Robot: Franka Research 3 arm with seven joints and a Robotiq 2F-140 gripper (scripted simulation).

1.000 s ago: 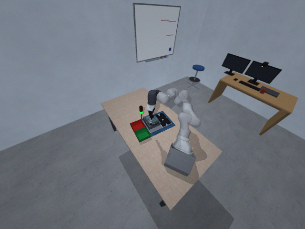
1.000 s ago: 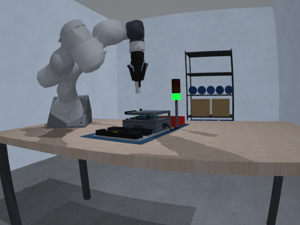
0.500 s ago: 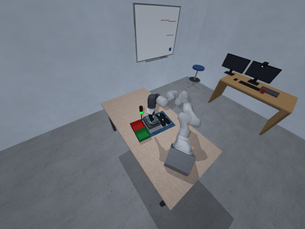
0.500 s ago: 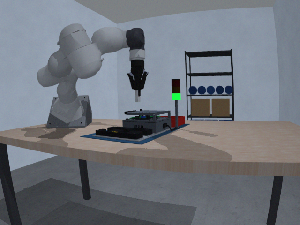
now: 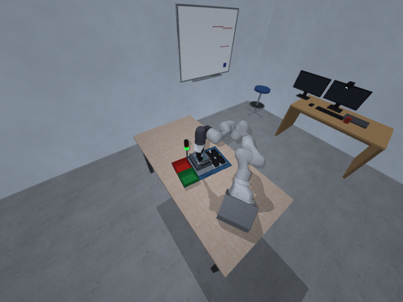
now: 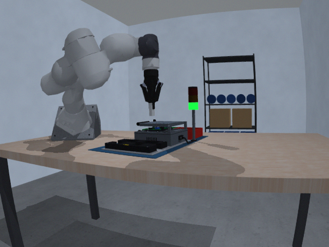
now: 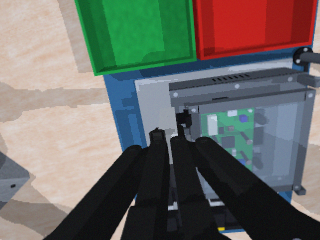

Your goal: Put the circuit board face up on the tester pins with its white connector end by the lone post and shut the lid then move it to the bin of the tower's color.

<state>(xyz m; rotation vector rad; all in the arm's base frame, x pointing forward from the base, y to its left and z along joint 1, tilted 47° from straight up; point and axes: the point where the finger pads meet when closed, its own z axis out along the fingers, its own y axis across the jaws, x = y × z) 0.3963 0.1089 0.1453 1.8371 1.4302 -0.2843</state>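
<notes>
Right now the black latch hook is 10 mm ahead of my hand, 20 mm to the right of it and 70 mm below it. The rest, counted from my hand: tester plate: 60 mm ahead, 90 mm to the right, 90 mm below; then green circuit board: 50 mm ahead, 90 mm to the right, 80 mm below; then tester lid: 50 mm ahead, 100 mm to the right, 70 mm below.
</notes>
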